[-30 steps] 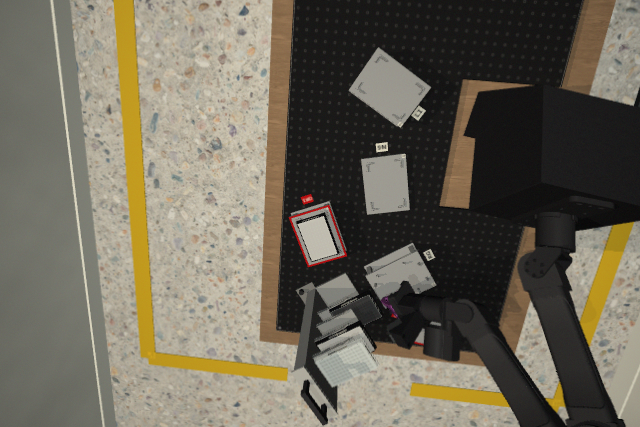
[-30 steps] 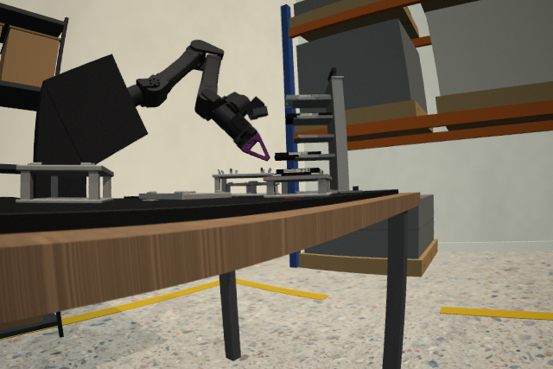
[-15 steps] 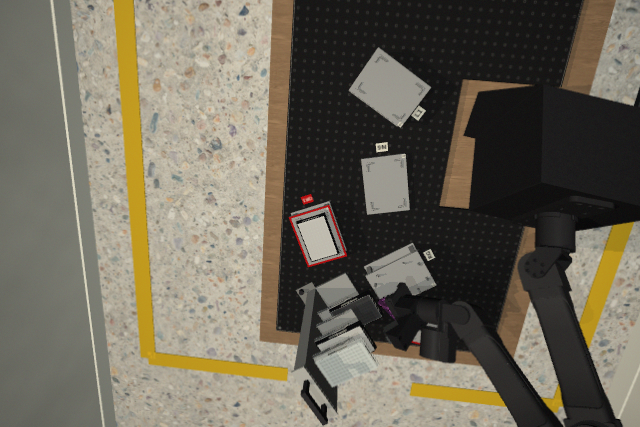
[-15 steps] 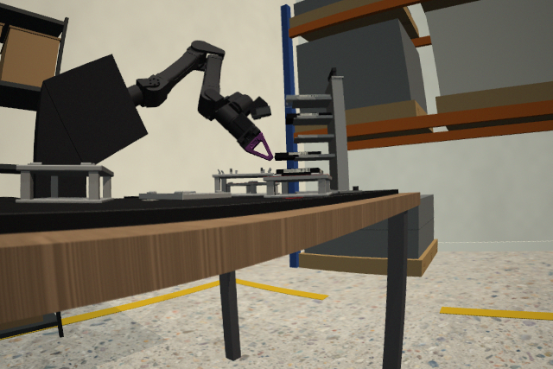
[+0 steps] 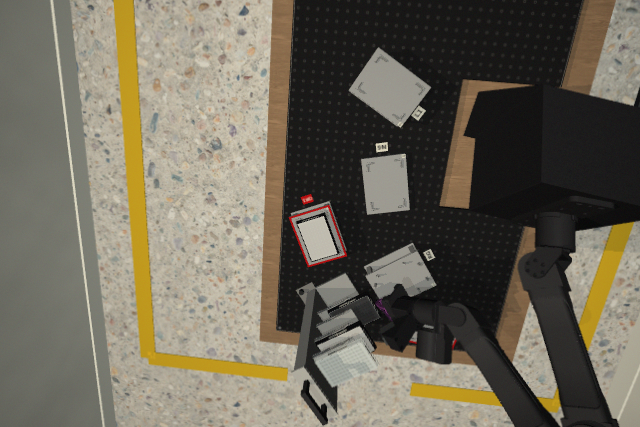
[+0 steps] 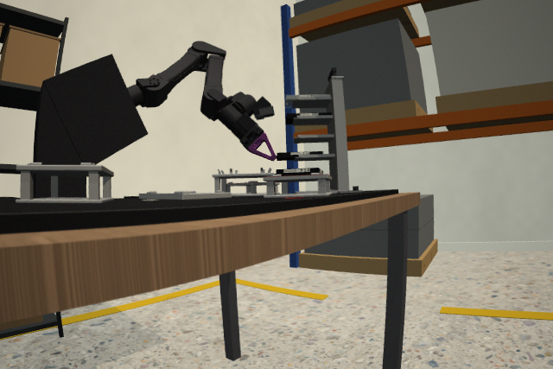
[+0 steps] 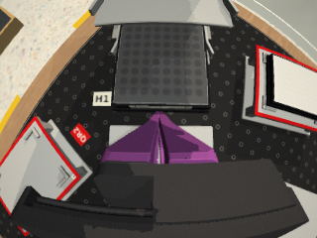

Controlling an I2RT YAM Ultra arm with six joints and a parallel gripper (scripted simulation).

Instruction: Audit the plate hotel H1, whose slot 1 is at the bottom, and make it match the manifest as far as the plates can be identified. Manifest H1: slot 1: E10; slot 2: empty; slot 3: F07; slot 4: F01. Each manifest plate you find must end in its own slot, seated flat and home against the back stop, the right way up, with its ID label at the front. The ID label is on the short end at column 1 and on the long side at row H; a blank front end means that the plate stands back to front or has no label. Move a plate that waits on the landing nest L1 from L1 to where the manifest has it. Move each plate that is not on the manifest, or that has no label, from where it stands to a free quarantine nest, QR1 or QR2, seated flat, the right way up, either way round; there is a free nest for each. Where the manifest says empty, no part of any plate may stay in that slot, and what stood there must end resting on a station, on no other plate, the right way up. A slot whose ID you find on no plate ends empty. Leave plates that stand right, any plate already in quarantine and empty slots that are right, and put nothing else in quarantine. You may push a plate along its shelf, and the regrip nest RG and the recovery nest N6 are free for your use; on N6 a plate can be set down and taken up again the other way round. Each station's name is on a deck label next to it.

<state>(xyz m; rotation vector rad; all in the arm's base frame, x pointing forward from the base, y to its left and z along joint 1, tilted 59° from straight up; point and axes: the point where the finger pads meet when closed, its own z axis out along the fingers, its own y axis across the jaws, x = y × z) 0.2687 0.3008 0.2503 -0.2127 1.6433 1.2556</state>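
My gripper is now 6 cm past the regrip nest RG, 5 cm to the left of it and 5 cm above it. Round my hand: H1 deck label (2 cm behind, 11 cm to the left, 11 cm below); then plate hotel H1 (14 cm ahead, 12 cm to the left, 5 cm above); then white well plate (8 cm ahead, 7 cm to the left, 16 cm above).
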